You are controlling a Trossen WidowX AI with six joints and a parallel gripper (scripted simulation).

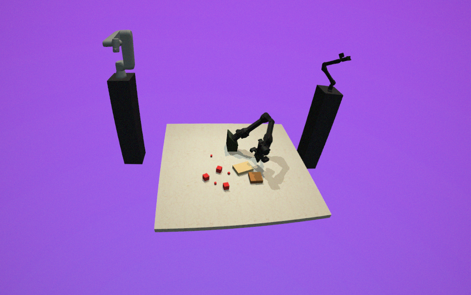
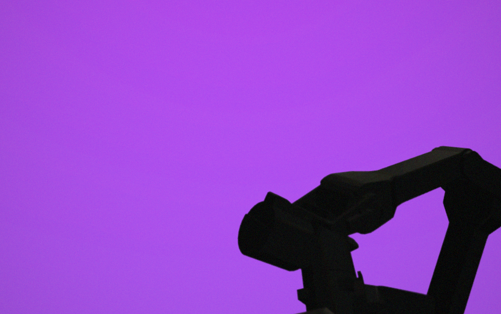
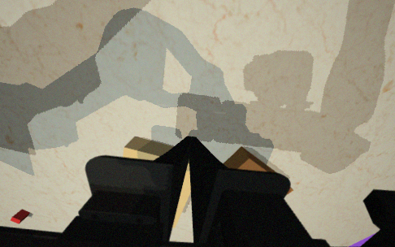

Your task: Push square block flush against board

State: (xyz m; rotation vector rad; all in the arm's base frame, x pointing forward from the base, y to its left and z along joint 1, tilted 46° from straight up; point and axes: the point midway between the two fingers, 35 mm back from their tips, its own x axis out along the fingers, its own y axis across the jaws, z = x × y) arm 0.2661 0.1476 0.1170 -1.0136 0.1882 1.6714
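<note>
Right now my gripper tip is 30 mm short of the pale tan board, 130 mm to the left of it and 40 mm above it. The rest, counted from my gripper tip: orange piece (140 mm ahead, 40 mm to the right, 40 mm below).
</note>
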